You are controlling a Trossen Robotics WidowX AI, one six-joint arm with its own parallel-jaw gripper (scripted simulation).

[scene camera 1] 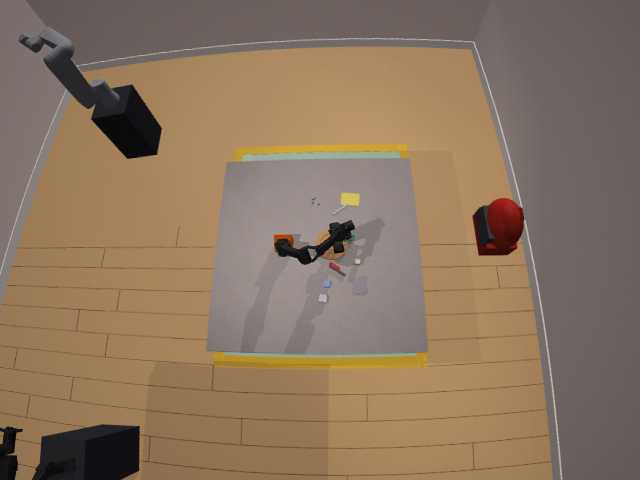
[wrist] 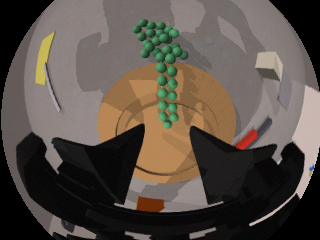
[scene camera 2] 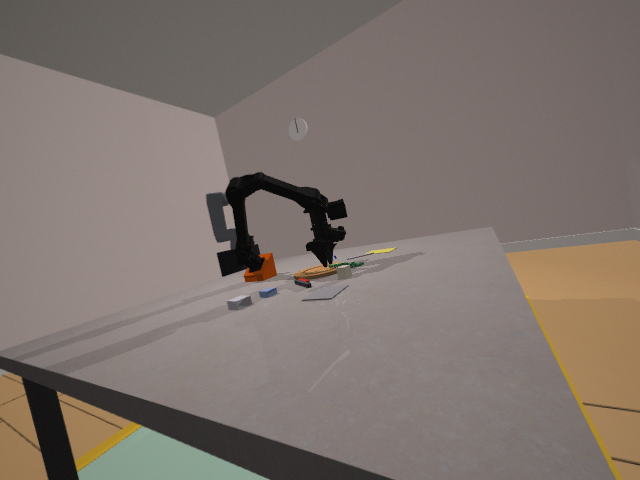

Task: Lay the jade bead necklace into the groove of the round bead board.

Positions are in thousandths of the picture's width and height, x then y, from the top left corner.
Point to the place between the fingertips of the gripper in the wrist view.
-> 523,535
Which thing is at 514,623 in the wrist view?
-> A round wooden bead board.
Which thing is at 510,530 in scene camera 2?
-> The gripper.
